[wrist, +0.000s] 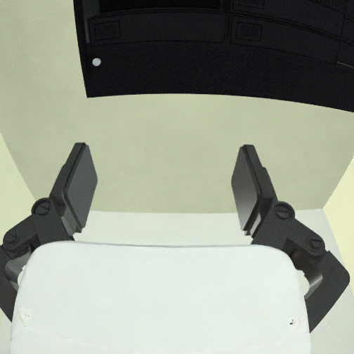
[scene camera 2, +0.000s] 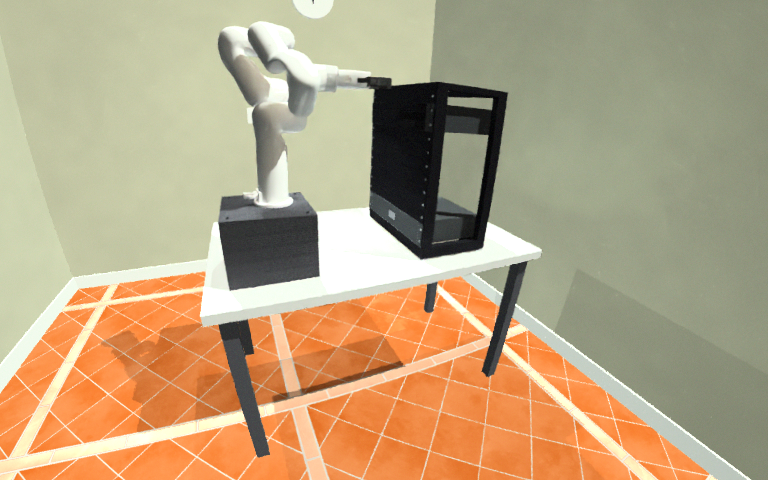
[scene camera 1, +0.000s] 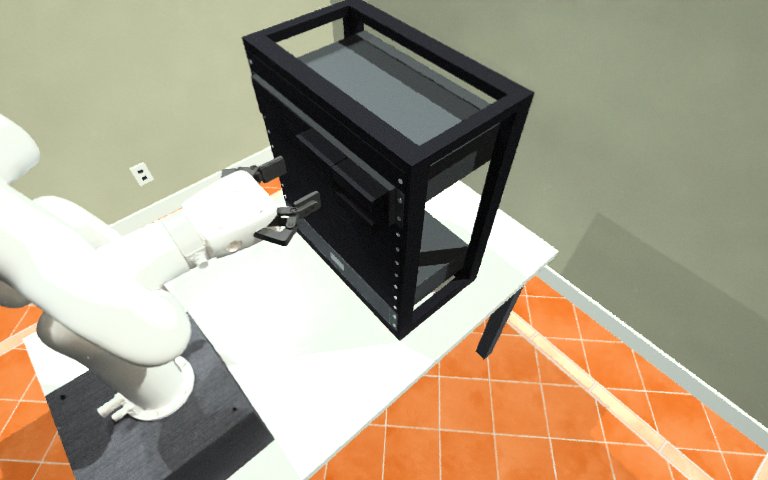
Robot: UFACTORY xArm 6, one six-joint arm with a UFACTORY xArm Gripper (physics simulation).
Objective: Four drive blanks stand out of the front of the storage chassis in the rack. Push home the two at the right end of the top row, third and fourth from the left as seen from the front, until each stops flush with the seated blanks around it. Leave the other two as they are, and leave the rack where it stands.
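Frame: origin at the arm's base, x right, y ahead, z up, level; centimetres.
Where they show: gripper, fingertip midpoint: [scene camera 2: 384, 84] [scene camera 1: 301, 180]; arm's base at its link origin: [scene camera 2: 273, 202] [scene camera 1: 159, 387].
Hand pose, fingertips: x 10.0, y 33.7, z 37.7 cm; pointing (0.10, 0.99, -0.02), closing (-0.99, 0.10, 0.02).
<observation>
Things, the pixels of their top centre, and the offset from my fingertips. "*": a spot on its surface instead. Level surfaces: height alone.
- third top-row blank at its top centre: [scene camera 1: 339, 136] dx -8.8, dy +15.0, dz -5.2 cm
- fourth top-row blank at its top centre: [scene camera 1: 378, 167] [scene camera 2: 423, 104] dx +2.1, dy +14.0, dz -5.2 cm
- protruding blank at its top centre: [scene camera 1: 378, 191] [scene camera 2: 422, 121] dx +2.1, dy +14.0, dz -10.9 cm
- white table at its surface level: dz -58.7 cm
- grey panel with a small label, surface spot: [scene camera 1: 336, 260] [scene camera 2: 391, 214] * dx -14.7, dy +14.5, dz -49.3 cm
The black rack [scene camera 1: 408, 237] [scene camera 2: 433, 169] stands upright on the table, with the storage chassis [scene camera 1: 385, 90] [scene camera 2: 467, 121] in its upper part. In scene camera 1, the third top-row blank [scene camera 1: 321, 146] and the fourth top-row blank [scene camera 1: 362, 180] stand out of the dark front. Another protruding blank [scene camera 1: 356, 206] shows below the fourth; the remaining one cannot be made out. My gripper [scene camera 1: 291, 186] [scene camera 2: 380, 83] [wrist: 163, 161] is open and empty, in front of the rack's face and apart from the blanks. The wrist view shows dark blank fronts [wrist: 165, 31] beyond the fingers.
The white table [scene camera 1: 339, 373] [scene camera 2: 351, 266] carries the rack and the black base block [scene camera 1: 220, 418] [scene camera 2: 269, 243] under the arm. A grey panel with a small label [scene camera 1: 336, 260] [scene camera 2: 391, 215] sits low in the rack's front. Walls stand behind the rack and table.
</observation>
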